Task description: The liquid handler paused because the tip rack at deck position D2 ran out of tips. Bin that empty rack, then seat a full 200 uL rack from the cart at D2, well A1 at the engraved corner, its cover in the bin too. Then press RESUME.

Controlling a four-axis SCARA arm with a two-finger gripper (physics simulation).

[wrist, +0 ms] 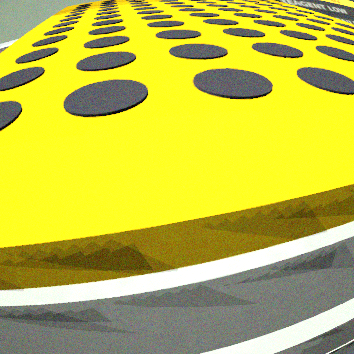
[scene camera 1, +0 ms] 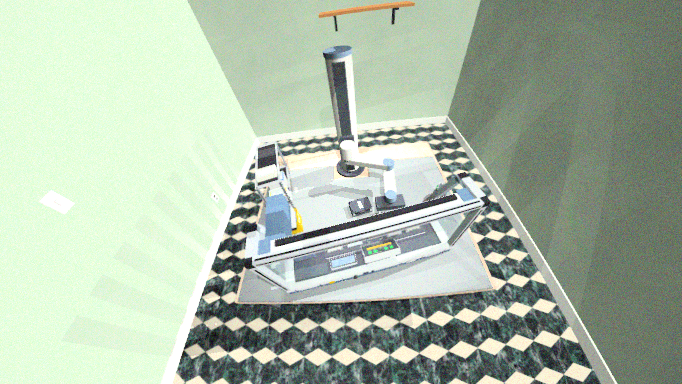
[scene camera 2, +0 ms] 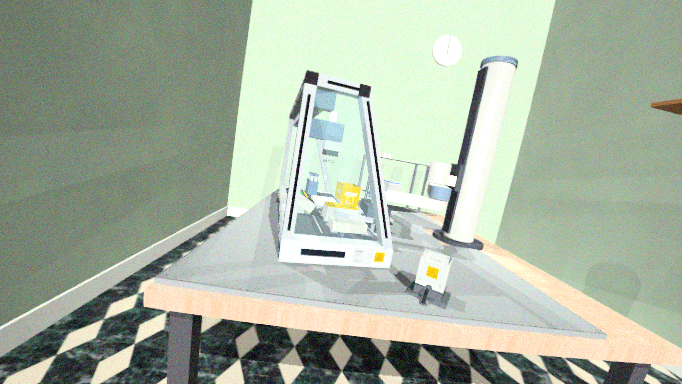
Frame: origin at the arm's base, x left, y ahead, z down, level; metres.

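Seen in the pictures: gripper, fingertip midpoint: [scene camera 2: 333, 209]; arm's base, origin of the base link: [scene camera 1: 350, 167] [scene camera 2: 456, 240].
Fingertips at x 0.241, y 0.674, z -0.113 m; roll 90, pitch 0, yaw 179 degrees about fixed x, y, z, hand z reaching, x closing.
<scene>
Pixels of each thing's top centre, then the offset from my fingertips to it. "*": a spot on its surface instead.
- empty tip rack, middle of its top: [wrist: 205, 5] [scene camera 2: 341, 205] dx -0.015, dy -0.030, dz -0.020 m
- liquid handler's top beam, surface spot: [scene camera 1: 369, 220] * dx -0.172, dy +0.181, dz -0.417 m
- blue container, surface spot: [scene camera 1: 278, 217] * dx -0.550, dy +0.122, dz -0.397 m
- yellow thing, middle of its top: [scene camera 2: 348, 184] [scene camera 1: 284, 217] dx -0.692, dy -0.110, dz -0.035 m
- framed cart, middle of its top: [scene camera 2: 397, 159] [scene camera 1: 266, 161] dx -0.800, dy -0.427, dz -0.256 m
- small dark box, middle of its top: [scene camera 2: 376, 217] [scene camera 1: 360, 204] dx -0.193, dy -0.221, dz +0.044 m
- labelled white box, middle of its top: [scene camera 2: 439, 248] dx +0.386, dy -0.265, dz -0.028 m
The empty tip rack [wrist: 175, 160] fills much of the wrist view. It is yellow with rows of dark, empty holes, and its near edge runs above a white line on the grey deck. My gripper [scene camera 1: 390, 203] hangs at the arm's end, behind the liquid handler's top beam [scene camera 1: 369, 220]. Its fingers stand part-closed, at about the rack's width, shut on the rack; the fingertips are hidden in every view. The status console [scene camera 1: 381, 250] shows an orange bar and green lamps. Part of its "REAGENT LOW" text [wrist: 320, 7] shows at the top right of the wrist view.
A blue container [scene camera 1: 278, 217] and a yellow thing [scene camera 1: 298, 221] stand at the handler's left. A framed cart [scene camera 1: 266, 183] stands behind them. A small dark box [scene camera 1: 360, 206] lies behind the beam. The arm's column [scene camera 1: 342, 100] [scene camera 2: 482, 150] rises behind. A labelled white box [scene camera 2: 432, 272] stands nearer camera 2.
</scene>
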